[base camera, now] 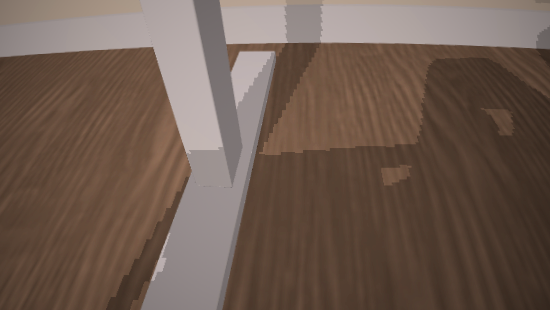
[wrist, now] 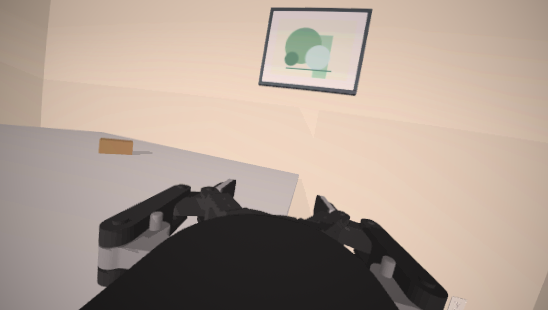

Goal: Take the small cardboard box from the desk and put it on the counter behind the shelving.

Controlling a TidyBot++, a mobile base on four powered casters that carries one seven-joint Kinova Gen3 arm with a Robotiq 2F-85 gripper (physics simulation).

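Frame: origin at the arm's base, x ahead, y left, z up, level; centimetres.
Seen in the pictures: gripper, fingertip midpoint: [wrist: 274, 196].
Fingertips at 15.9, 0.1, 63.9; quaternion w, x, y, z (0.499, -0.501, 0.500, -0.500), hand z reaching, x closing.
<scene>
Pixels of each thing's middle, then the offset from my fingertips to it, as dx, dy, dz. "pt": a spot on its surface instead. Level surfaces: height alone.
- small cardboard box, body centre: [wrist: 116, 146] +37.1, +62.8, -6.1
- white desk, surface height: dz -8.6
- white desk leg, surface spot: [base camera: 195, 90] pt +24.5, +8.3, -86.0
- wooden floor, surface height: dz -103.6
- wall outlet, body centre: [wrist: 456, 307] +57.1, -107.2, -63.6
The small cardboard box [wrist: 116, 146], orange-brown, lies on the white desk [wrist: 45, 200] near its far edge, left of centre in the wrist view. My gripper [wrist: 274, 196] is open, with nothing between its fingertips. It is over the right part of the desk, nearer than the box and to the right of it. The dark gripper body hides the lower middle of the wrist view. In the base camera view a white desk leg [base camera: 195, 90] rises from a long foot [base camera: 205, 225] on the floor. The counter and the shelving do not show in either view.
The wooden floor [base camera: 75, 150] runs to a white baseboard [base camera: 80, 35] at the wall. A framed picture [wrist: 342, 50] hangs on the beige wall [wrist: 425, 90] behind the desk. A wall outlet [wrist: 457, 303] shows at the lower right. Dark shadows lie on the floor right of the desk foot.
</scene>
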